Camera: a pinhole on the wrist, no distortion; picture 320 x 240 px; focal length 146.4 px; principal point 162.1 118.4 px. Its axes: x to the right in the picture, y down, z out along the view. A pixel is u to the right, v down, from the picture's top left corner.
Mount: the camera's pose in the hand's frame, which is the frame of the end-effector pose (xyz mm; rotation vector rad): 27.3 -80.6 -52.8 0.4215 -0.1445 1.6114
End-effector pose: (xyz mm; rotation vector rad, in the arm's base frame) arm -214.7 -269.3 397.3 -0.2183 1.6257 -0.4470
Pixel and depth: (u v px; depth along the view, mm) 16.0 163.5 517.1
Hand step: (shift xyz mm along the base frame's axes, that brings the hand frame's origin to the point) 173.1 -716.0 314.5
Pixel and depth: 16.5 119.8 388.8
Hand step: 85.2 -588.9 131.4
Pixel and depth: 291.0 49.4 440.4
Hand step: 436.3 -55.3 -357.4
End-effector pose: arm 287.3 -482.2 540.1 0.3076 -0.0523 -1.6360
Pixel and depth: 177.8 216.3 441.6
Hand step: -294.4 138.7 386.0
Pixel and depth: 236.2 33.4 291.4
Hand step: -95.3 -271.8 185.5
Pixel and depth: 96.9 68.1 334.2
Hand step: -368.5 -199.6 72.5
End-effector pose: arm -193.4 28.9 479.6 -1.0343 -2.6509 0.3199
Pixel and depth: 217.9 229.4 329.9
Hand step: -59.2 -217.8 -312.9
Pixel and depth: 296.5 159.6 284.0
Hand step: -62.6 4.2 -313.1
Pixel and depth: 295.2 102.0 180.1
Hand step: -100.8 43.0 -148.1
